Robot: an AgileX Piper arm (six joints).
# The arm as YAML. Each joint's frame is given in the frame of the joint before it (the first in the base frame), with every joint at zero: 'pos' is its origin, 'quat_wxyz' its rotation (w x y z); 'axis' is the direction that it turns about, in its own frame. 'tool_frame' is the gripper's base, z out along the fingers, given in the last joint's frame.
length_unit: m
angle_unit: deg
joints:
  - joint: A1
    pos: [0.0, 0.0, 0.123]
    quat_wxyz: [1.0, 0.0, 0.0, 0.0]
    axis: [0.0, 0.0, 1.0]
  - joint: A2
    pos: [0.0, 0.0, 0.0]
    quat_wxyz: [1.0, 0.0, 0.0, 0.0]
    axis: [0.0, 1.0, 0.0]
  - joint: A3
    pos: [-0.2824, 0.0, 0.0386]
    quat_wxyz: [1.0, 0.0, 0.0, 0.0]
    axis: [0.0, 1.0, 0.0]
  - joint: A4
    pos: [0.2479, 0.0, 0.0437]
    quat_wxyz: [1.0, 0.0, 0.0, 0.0]
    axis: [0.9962, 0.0, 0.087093]
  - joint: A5
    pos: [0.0, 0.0, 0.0]
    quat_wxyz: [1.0, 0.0, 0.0, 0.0]
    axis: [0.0, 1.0, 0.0]
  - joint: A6
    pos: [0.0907, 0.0, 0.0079]
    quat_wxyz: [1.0, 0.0, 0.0, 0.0]
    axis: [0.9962, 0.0, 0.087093]
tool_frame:
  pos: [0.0, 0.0, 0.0]
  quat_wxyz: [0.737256, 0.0, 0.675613, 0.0]
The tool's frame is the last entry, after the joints.
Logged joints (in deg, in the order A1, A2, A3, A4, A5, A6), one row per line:
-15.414, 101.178, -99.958, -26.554, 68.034, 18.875
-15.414, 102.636, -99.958, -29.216, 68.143, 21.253
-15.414, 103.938, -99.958, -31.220, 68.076, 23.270
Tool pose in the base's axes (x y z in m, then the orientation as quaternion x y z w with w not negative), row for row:
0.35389, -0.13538, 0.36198, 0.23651, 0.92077, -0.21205, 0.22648
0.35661, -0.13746, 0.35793, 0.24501, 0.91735, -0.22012, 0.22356
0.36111, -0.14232, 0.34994, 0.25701, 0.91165, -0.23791, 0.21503
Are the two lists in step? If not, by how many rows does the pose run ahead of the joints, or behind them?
The pose runs 1 row behind the joints: the pose in row i belongs to the joints in row i - 1.
